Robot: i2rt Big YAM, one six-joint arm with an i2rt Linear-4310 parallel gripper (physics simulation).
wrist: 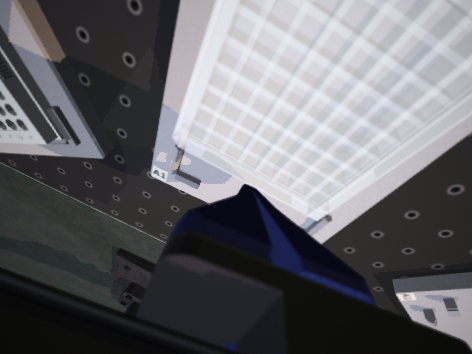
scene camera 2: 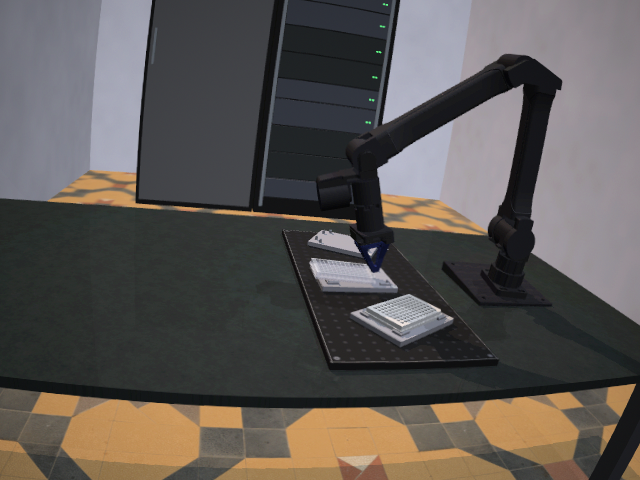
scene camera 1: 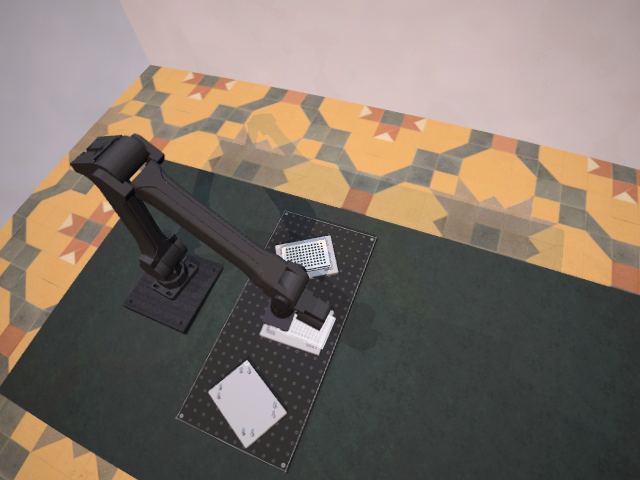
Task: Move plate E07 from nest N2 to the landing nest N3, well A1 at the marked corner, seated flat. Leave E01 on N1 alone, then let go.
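The clear gridded plate E07 lies on the middle nest N2. It sits shifted away from the corner guide beside the A1 label and overhangs the nest on the far side from the arm base; I cannot tell if it is tilted. My gripper is shut and empty, its blue tips close to the plate's short edge on the arm-base side. The tips are hidden in scene camera 1. The landing nest N3 is bare, with paired pegs.
The white plate E01 sits on nest N1, beside N2. All three nests stand on a black perforated board. The arm's base plate is alongside the board.
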